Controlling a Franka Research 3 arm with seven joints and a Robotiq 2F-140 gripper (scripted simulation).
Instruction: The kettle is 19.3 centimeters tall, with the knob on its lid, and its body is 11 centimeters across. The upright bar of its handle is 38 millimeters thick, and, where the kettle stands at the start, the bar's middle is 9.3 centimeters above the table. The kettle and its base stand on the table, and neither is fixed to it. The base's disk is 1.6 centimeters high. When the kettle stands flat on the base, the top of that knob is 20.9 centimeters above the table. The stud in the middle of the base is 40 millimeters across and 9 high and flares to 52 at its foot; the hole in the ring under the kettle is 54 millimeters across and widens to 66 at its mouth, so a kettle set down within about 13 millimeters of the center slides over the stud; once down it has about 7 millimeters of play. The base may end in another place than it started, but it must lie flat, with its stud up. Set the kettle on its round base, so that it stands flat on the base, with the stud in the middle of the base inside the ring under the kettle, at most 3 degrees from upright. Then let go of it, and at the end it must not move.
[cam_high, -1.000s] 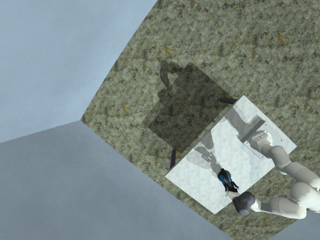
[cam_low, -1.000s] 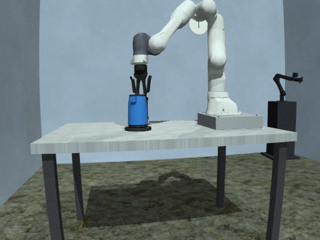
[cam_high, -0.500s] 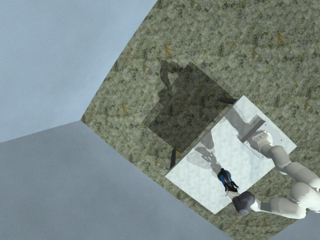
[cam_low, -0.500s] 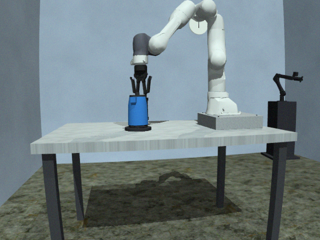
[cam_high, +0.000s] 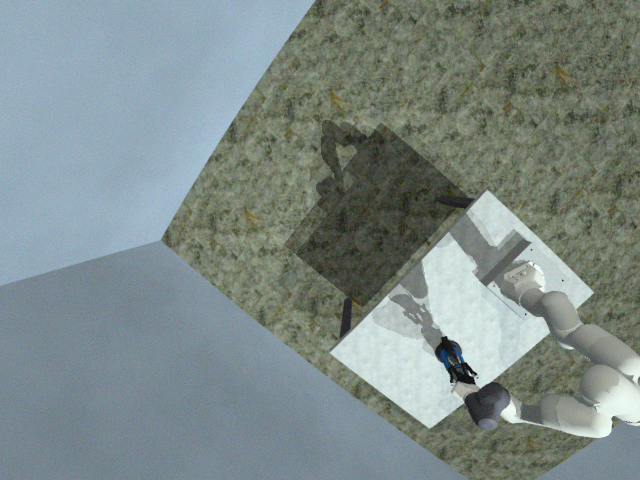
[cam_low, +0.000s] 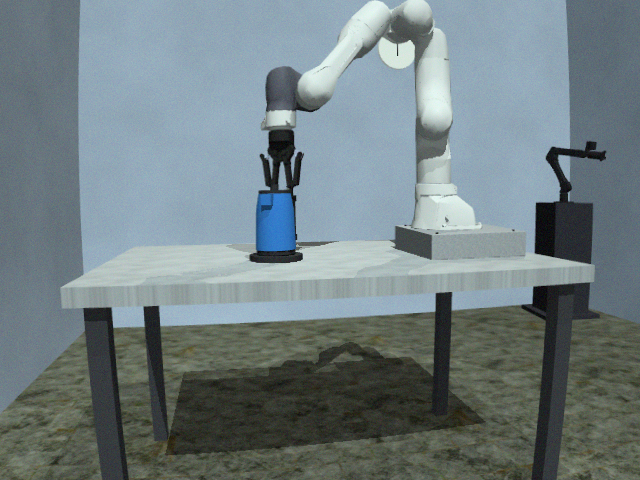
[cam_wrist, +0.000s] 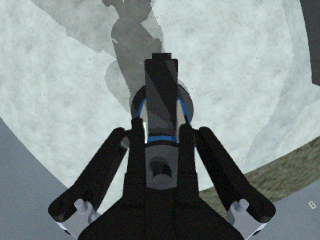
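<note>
Right now the blue kettle is 1 cm ahead of my hand, 3 cm to the left of it and 5 cm below it. The rest, counted from my hand: black round base: 2 cm ahead, 6 cm to the left, 16 cm below.
</note>
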